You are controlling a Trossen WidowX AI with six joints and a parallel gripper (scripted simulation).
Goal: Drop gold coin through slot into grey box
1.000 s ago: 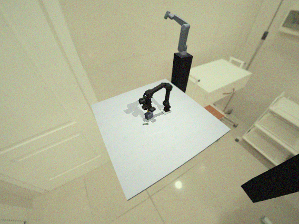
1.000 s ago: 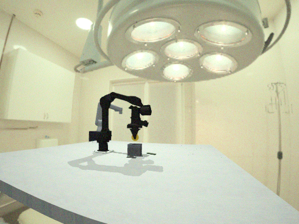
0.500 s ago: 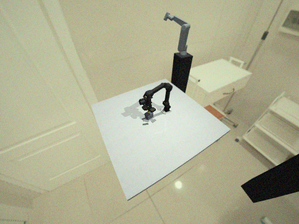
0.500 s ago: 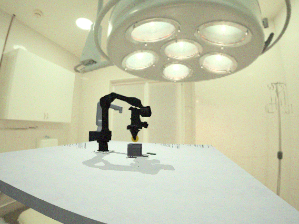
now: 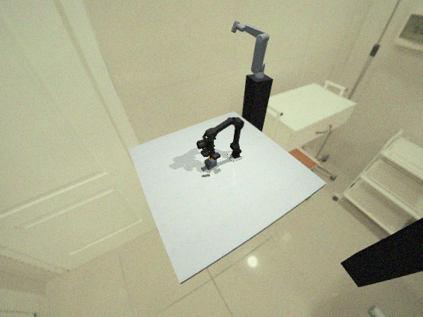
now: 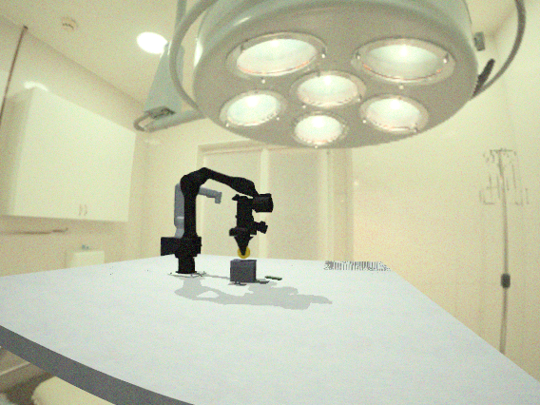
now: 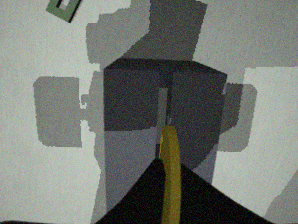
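Right now my gripper tip is 10 mm below the gold coin.
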